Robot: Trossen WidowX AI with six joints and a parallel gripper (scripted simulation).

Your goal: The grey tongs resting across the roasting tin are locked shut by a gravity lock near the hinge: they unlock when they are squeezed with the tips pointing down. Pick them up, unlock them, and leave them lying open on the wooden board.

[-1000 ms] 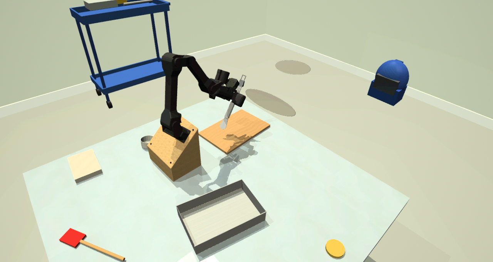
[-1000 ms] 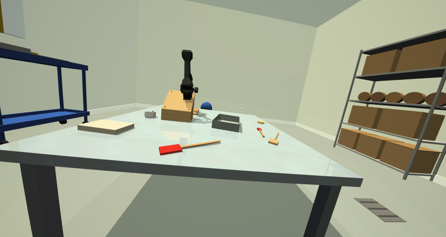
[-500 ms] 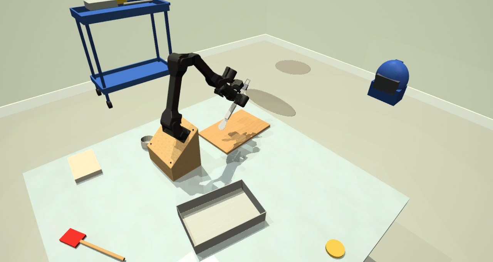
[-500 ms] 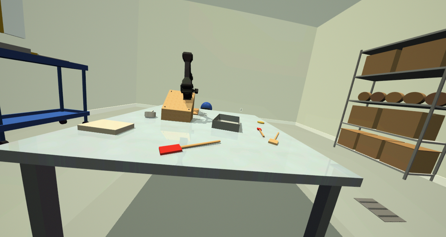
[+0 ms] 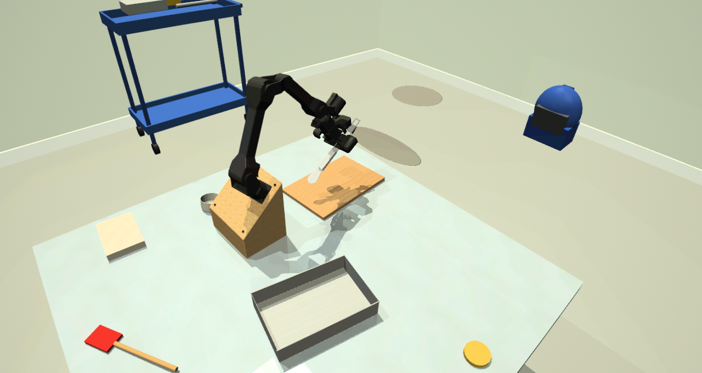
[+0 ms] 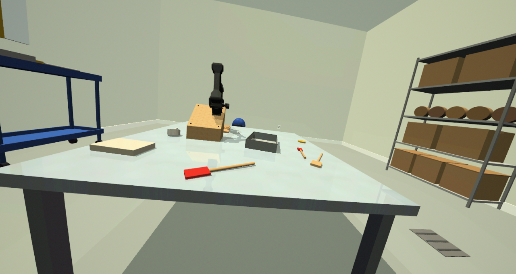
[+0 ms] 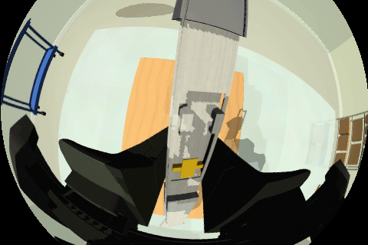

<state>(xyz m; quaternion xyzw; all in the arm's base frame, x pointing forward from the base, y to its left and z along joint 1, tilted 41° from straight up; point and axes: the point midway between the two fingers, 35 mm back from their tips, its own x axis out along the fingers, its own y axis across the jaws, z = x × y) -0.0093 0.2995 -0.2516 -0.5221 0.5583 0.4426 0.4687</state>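
Now: gripper tip 30 mm below the yellow lock piece and 20 mm to the left of it. Also, from my gripper tip: pale slab: 760 mm to the right, 340 mm behind, 150 mm below; wooden board: 150 mm below, 40 mm to the right; grey roasting tin: 520 mm to the right, 360 mm ahead, 130 mm below.
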